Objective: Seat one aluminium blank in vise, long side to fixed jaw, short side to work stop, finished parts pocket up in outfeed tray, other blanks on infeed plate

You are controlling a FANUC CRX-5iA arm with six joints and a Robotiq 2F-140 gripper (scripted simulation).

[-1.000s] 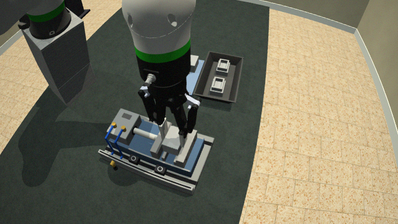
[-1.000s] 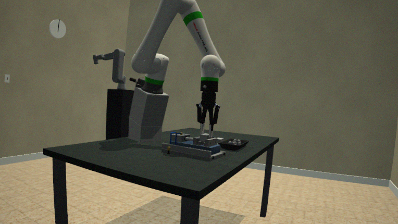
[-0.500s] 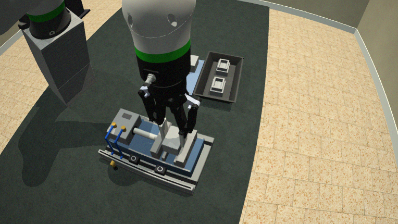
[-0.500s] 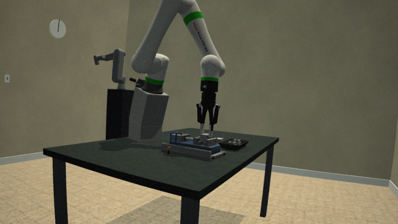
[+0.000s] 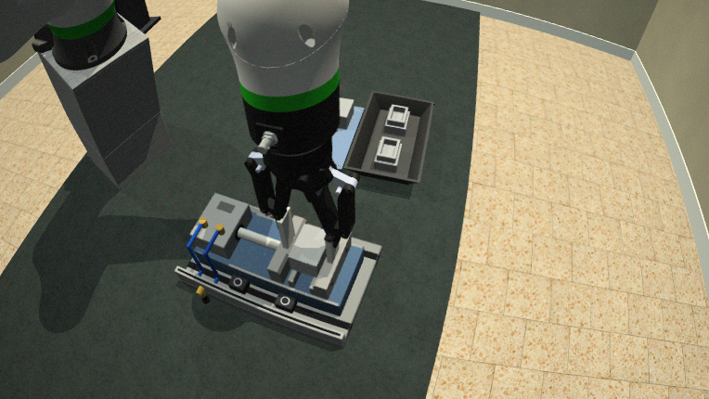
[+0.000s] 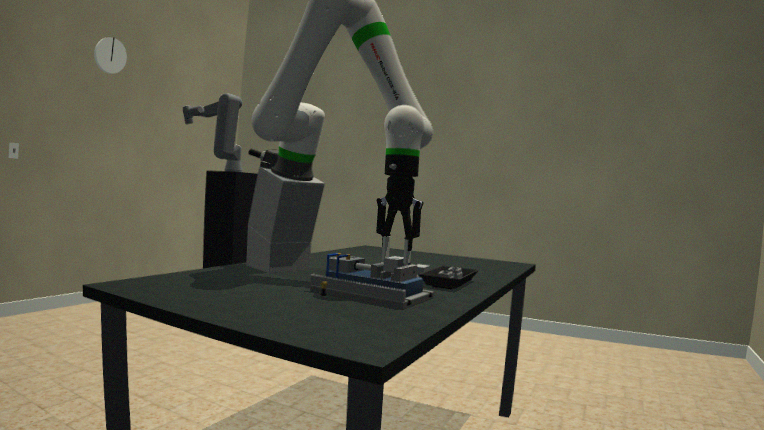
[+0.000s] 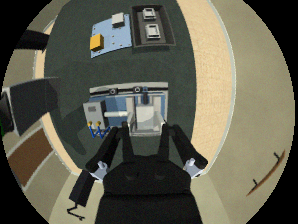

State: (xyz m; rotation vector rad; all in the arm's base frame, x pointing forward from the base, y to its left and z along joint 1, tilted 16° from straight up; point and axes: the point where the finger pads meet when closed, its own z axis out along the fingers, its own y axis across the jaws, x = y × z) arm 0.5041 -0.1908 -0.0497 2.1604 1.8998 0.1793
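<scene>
Now: the aluminium blank 40 mm below my hand. The rest, counted from my hand: vise 100 mm below, 70 mm behind, 10 mm to the left; blue work stop 80 mm below, 70 mm to the left, 10 mm ahead; hose block 160 mm behind, 60 mm below, 20 mm to the left.
</scene>
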